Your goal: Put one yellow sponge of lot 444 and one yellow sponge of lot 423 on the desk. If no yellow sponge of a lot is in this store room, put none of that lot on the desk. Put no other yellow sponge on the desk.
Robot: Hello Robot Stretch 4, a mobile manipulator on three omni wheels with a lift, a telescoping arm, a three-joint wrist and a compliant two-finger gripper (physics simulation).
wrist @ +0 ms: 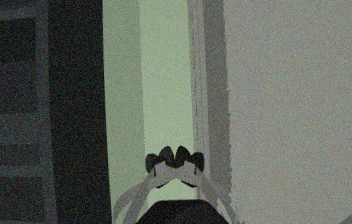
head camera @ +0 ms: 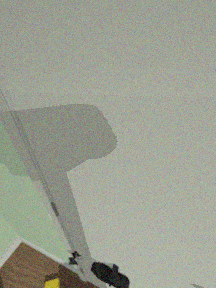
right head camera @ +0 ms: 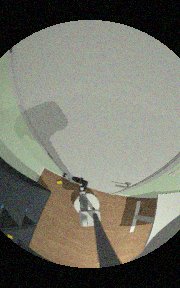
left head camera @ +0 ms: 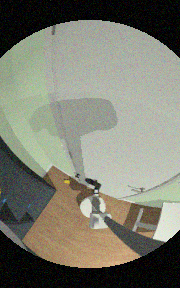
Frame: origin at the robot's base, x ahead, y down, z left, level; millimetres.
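Seen in the pictures: gripper, fingertip midpoint: (wrist: 174, 158) (head camera: 70, 256) (right head camera: 62, 173) (left head camera: 75, 174).
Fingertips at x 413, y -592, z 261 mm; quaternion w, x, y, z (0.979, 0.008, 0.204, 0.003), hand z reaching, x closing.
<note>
A point is followed by its place in that frame.
My gripper (head camera: 74, 257) (left head camera: 77, 176) @[y -592, x 413, z 261 mm] (right head camera: 64, 175) @[y -592, x 413, z 261 mm] (wrist: 174, 158) @[y -592, x 413, z 261 mm] is shut, its fingertips together with no sponge between them in the wrist view. A yellow sponge (head camera: 52, 283) @[y -35, x 436, z 518 mm] (left head camera: 67, 181) @[y -30, x 428, z 501 mm] (right head camera: 59, 182) @[y -29, x 420, z 511 mm] is apart from the fingers and appears to lie on the wooden floor near the wall corner; no lot number can be read on it. Another small yellow thing (right head camera: 10, 237) shows by the dark shelf at lower left in the right head view. A white surface (left head camera: 169, 220) (right head camera: 170, 207) @[y -693, x -425, z -1115 mm] at lower right, perhaps the desk, shows in part.
A dark shelf unit (left head camera: 30, 182) @[y -506, x 161, z 952 mm] (right head camera: 25, 187) @[y -506, x 161, z 929 mm] (wrist: 77, 100) @[y -697, x 288, z 865 mm] stands at the left, with small blue labels. A large pale grey wall (head camera: 160, 175) @[y -1313, x 298, z -102 mm] (wrist: 290, 100) @[y -649, x 372, z 68 mm] stands close on the right, and a green wall (wrist: 166, 75) @[y -816, x 684, z 1020 mm] lies between. Grey bars (left head camera: 141, 220) stand by the white surface.
</note>
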